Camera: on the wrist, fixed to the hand. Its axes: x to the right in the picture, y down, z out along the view.
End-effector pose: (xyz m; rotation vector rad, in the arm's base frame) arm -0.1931 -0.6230 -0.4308 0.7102 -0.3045 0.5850
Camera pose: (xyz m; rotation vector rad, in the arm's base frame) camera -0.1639 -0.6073 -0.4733 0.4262 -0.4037 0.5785
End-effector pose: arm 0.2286 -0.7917 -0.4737 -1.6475 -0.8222 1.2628
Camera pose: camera 0.2735 -0.7813 -0.4458 -1.9072 -1.0035 1.2289
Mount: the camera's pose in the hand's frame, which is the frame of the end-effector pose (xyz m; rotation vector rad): 0.0104 -0.0301 -0.0435 -0.2881 -0.0035 0.0557
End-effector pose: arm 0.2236 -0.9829 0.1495 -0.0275 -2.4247 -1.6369
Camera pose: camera 0.2166 -1.0354 0.1395 -0.1419 -2.1492 -1.9456
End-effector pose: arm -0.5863 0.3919 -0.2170 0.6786 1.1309 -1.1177
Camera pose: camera -0.6296 0.4163 -0.2379 0.4794 1.2331 -0.8859
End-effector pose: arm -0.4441 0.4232 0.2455 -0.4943 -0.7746 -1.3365
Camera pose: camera -0.4637 0.3793 0.2211 -0.7407 -0.5686 -1.4024
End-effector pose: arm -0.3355 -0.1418 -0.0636 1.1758 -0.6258 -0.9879
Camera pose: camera -0.3035 -0.1329 -0.1061 0.8981 -0.4971 -0.9961
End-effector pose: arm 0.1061 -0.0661 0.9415 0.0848 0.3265 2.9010
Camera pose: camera 0.0988 -0.0444 0.8927 0.0522 -0.0977 2.9672
